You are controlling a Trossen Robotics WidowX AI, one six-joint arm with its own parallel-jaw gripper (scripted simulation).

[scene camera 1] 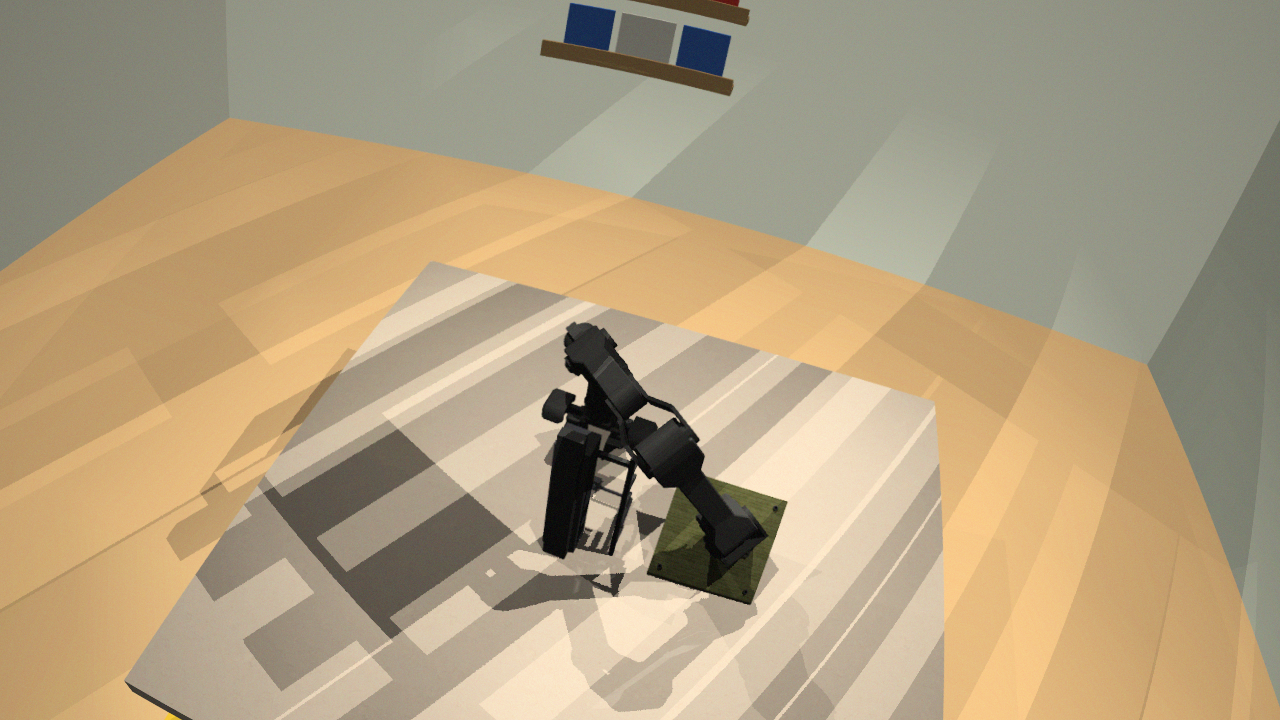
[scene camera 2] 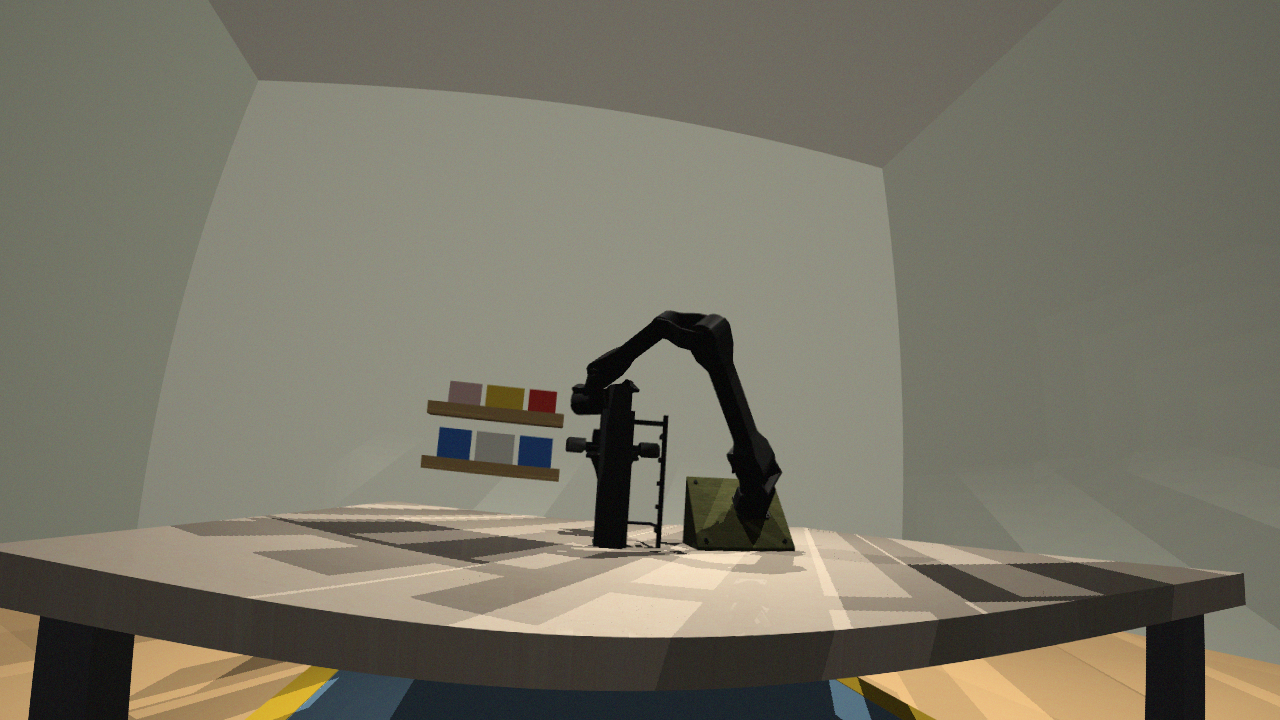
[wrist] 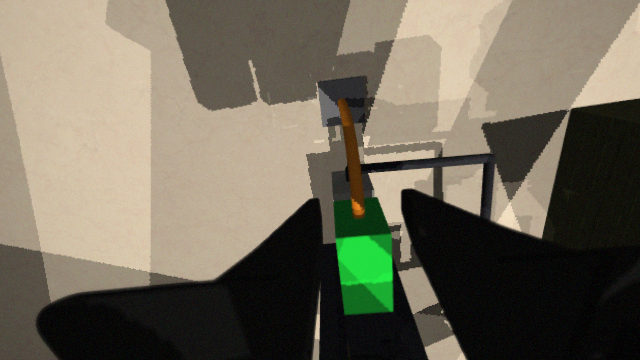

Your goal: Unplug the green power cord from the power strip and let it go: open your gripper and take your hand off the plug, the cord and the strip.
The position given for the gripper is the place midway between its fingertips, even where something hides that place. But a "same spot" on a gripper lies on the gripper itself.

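The gripper can be seen in the wrist view (360,204), and scene camera 1 and scene camera 2 show it as well. On the gripper, (scene camera 1: 572,423) and (scene camera 2: 592,451) are the same spot.
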